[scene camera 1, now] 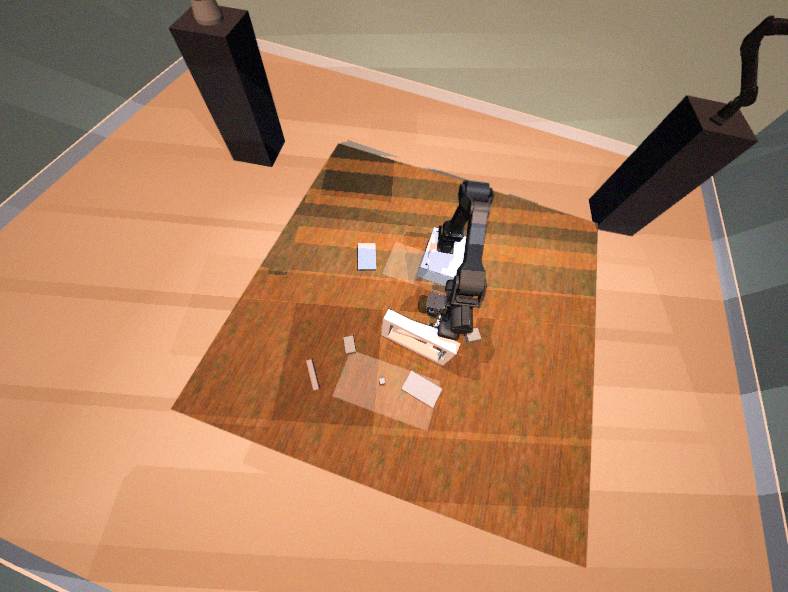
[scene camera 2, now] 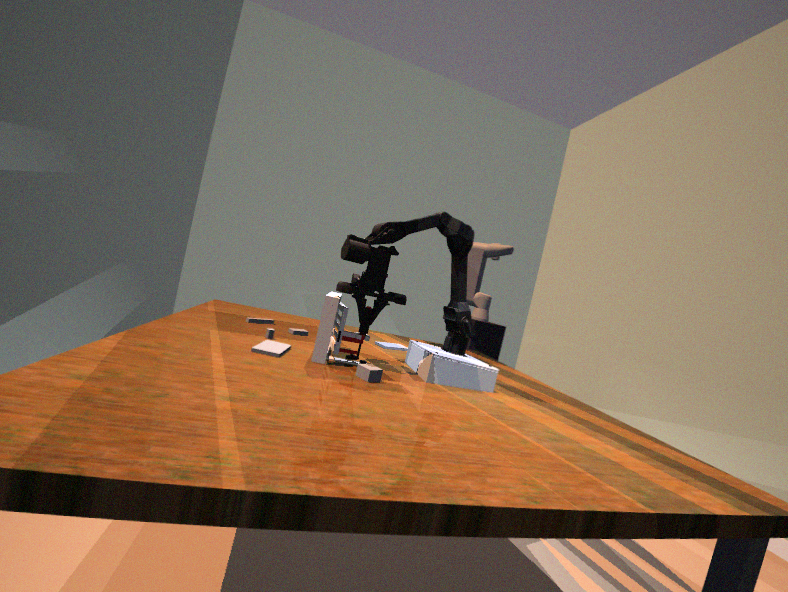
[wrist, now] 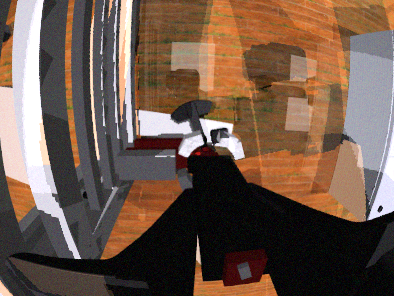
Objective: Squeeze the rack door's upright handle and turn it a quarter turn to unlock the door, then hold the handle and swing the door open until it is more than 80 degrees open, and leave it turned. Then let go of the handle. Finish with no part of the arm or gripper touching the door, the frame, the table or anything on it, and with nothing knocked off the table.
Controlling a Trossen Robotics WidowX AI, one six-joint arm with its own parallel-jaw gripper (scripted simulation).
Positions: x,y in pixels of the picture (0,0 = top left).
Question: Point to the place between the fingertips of my gripper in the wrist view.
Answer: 219,194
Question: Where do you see a door handle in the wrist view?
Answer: At 238,266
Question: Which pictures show my gripper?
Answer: Scene camera 1, scene camera 2 and the wrist view: all of them.
